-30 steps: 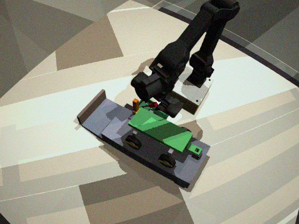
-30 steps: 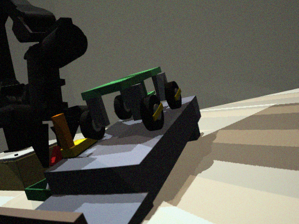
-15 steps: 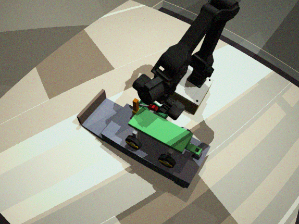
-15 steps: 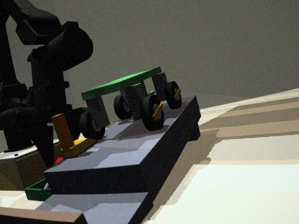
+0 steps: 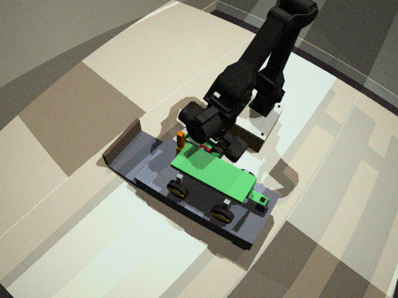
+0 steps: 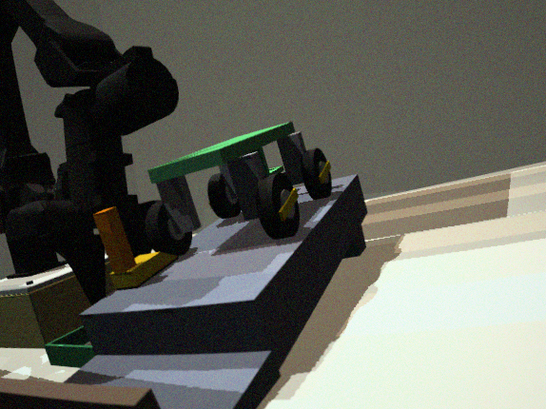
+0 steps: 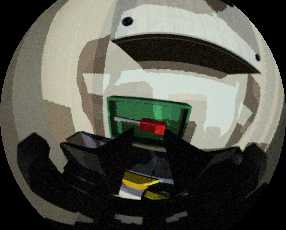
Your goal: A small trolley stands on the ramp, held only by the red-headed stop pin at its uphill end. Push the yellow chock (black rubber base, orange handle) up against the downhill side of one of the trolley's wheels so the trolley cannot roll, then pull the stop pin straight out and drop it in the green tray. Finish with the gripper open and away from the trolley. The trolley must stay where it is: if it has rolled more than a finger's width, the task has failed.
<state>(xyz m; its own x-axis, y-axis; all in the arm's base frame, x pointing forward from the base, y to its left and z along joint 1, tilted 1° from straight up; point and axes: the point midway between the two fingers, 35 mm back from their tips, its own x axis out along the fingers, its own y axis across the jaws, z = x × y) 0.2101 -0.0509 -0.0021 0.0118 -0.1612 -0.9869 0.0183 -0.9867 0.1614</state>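
The red-headed stop pin lies 2 cm to the right of my gripper tip and 2 cm below it. The rest, counted from my gripper tip: yellow chock 6 cm ahead, 5 cm above, 1 cm to the right; then green tray 4 cm below, 1 cm to the right; then ramp 12 cm ahead, 9 cm to the left, 2 cm above.
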